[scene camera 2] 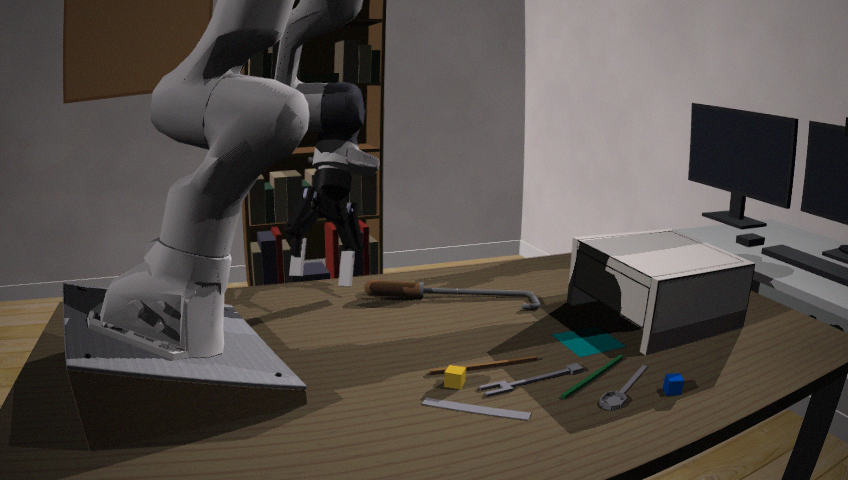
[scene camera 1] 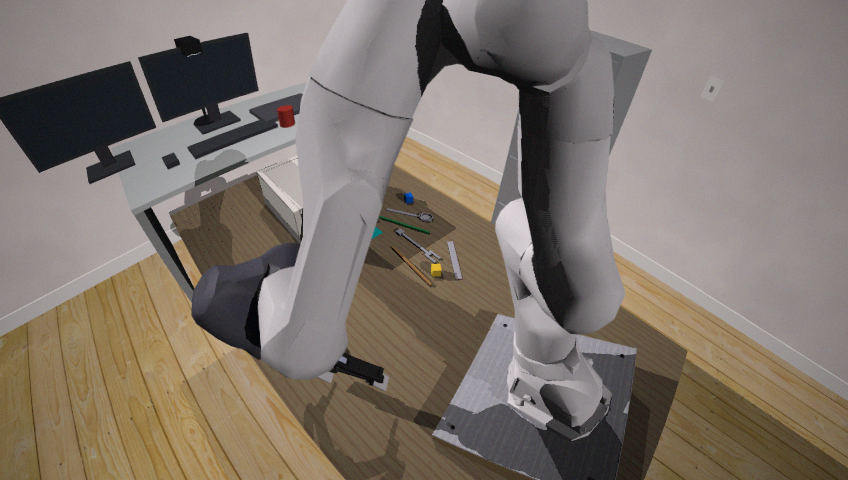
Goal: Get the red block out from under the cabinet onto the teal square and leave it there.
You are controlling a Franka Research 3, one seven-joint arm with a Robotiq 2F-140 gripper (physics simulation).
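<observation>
The white cabinet (scene camera 1: 279, 199) (scene camera 2: 699, 309) stands on the table with a dark opening facing the robot's side. The red block does not show in either view; the cabinet's inside is in shadow. The teal square (scene camera 1: 376, 233) (scene camera 2: 587, 342) lies flat in front of the opening, mostly hidden by the arm in scene camera 1. My gripper (scene camera 2: 321, 270) is open and empty, pointing down above the table's far side in scene camera 2, near the handle end of a hooked tool and away from the cabinet. The hooked tool (scene camera 2: 476, 291) has a brown handle and a bent metal tip towards the cabinet.
A yellow block (scene camera 1: 436, 270) (scene camera 2: 455, 377), a brown stick (scene camera 2: 499, 364), a fork-ended tool (scene camera 2: 529, 378), a green stick (scene camera 2: 592, 377), a ring-ended tool (scene camera 2: 612, 399), a grey strip (scene camera 2: 476, 409) and a blue block (scene camera 1: 408, 198) (scene camera 2: 673, 384) lie on the near side of the square in scene camera 2.
</observation>
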